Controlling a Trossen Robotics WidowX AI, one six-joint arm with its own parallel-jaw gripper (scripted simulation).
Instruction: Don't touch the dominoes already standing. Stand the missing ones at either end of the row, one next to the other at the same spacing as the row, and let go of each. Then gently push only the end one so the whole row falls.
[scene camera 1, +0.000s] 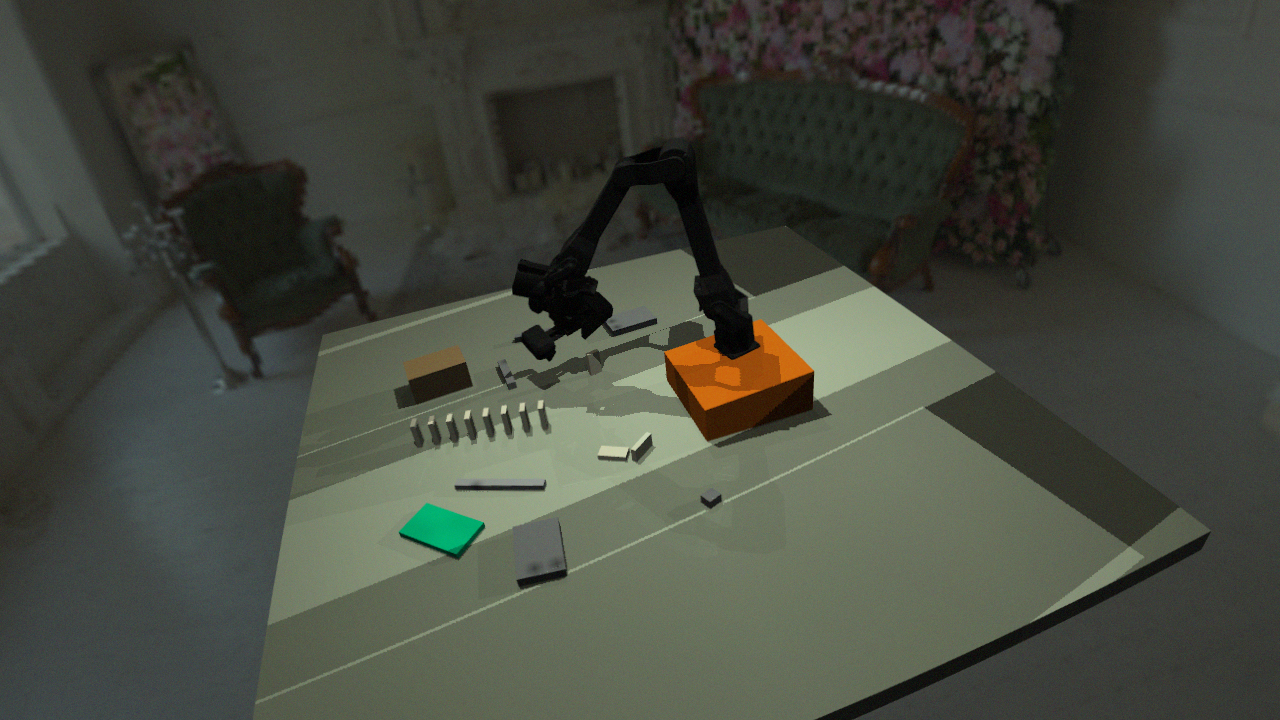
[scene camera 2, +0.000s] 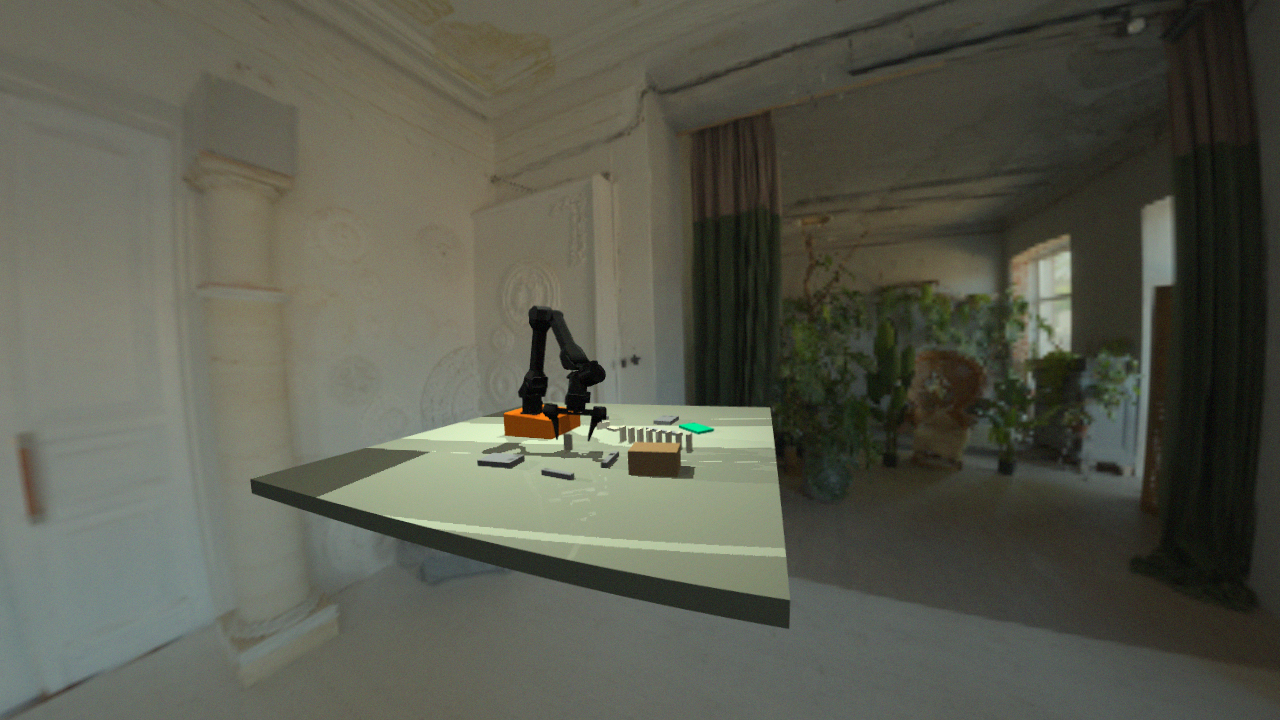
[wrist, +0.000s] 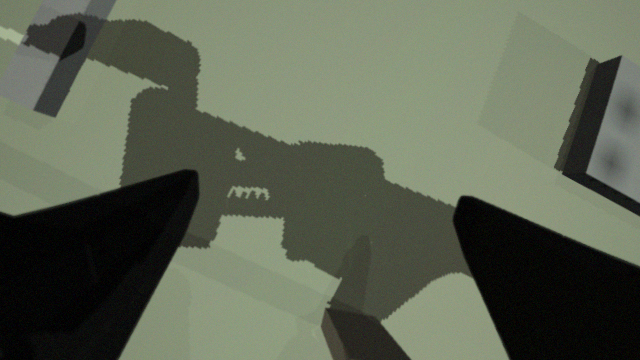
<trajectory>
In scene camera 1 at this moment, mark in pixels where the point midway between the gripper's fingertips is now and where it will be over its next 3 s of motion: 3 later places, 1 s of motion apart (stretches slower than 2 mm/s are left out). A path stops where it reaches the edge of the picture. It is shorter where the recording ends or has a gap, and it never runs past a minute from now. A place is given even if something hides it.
The gripper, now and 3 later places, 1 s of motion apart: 566, 348; 589, 348; 594, 362; 562, 322
</trajectory>
